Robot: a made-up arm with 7 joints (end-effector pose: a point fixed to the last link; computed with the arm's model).
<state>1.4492 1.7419 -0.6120 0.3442 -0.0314 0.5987 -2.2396</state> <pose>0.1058 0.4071 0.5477 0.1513 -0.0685 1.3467</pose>
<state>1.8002 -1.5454 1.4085 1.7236 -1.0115 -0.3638 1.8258</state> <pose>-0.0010 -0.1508 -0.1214 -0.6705 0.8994 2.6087</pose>
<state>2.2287 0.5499 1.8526 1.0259 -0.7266 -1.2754 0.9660</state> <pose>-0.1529 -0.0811 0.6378 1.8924 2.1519 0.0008</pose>
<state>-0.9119 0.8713 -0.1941 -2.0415 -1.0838 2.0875 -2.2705</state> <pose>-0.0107 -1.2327 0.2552 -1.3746 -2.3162 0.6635</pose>
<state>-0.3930 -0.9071 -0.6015 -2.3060 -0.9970 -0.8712 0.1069</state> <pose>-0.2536 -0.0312 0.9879 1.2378 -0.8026 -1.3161</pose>
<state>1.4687 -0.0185 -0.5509 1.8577 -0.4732 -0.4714 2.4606</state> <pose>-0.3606 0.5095 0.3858 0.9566 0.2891 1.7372</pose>
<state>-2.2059 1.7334 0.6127 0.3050 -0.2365 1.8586 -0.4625</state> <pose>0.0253 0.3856 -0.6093 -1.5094 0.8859 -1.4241</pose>
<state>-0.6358 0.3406 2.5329 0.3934 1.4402 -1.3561 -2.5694</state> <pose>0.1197 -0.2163 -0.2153 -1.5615 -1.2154 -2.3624</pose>
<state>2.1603 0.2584 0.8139 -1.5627 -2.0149 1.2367 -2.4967</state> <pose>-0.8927 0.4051 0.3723 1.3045 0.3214 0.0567</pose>
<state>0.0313 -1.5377 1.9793 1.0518 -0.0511 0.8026 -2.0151</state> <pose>-0.2228 -0.0436 0.3684 1.9262 1.5130 -0.7875</pose>
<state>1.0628 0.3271 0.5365 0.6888 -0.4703 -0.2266 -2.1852</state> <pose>-0.2139 0.0714 0.6532 -0.1925 -1.3864 2.4949</pose>
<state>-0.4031 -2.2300 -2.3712 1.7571 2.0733 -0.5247 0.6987</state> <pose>-0.1445 -0.1394 0.6399 -0.4789 2.6439 -0.9581</pose>
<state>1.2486 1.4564 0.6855 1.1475 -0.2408 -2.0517 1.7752</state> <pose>0.0846 -0.1439 0.7391 -1.5263 -1.7370 -0.9155</pose>
